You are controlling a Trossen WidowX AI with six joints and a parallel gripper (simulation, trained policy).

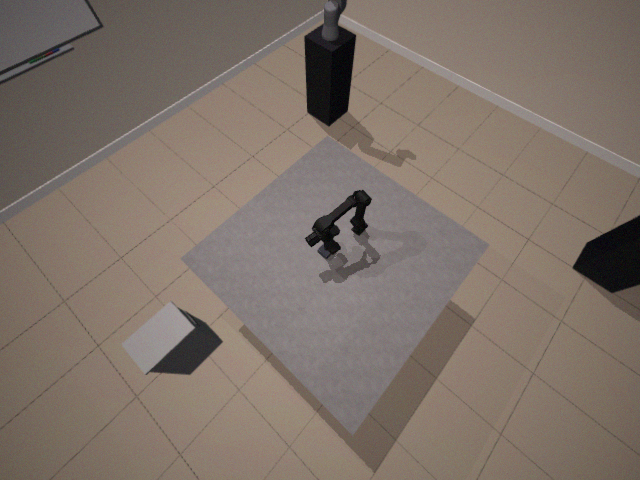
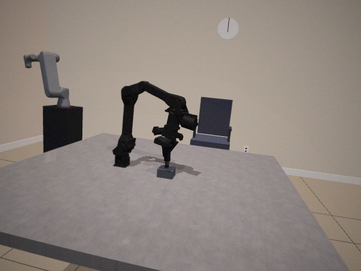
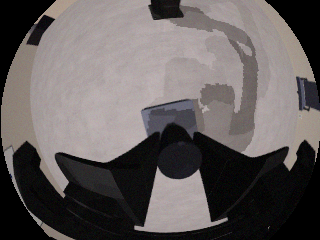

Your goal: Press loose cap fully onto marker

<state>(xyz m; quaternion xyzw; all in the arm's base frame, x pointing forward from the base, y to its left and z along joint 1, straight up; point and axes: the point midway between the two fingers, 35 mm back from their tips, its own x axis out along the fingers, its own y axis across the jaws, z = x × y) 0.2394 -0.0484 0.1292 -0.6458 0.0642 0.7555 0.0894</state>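
Now: the marker cap 1 cm ahead of my gripper tip. From my gripper tip the other things lie so: grey holder block (8 cm below, 1 cm ahead).
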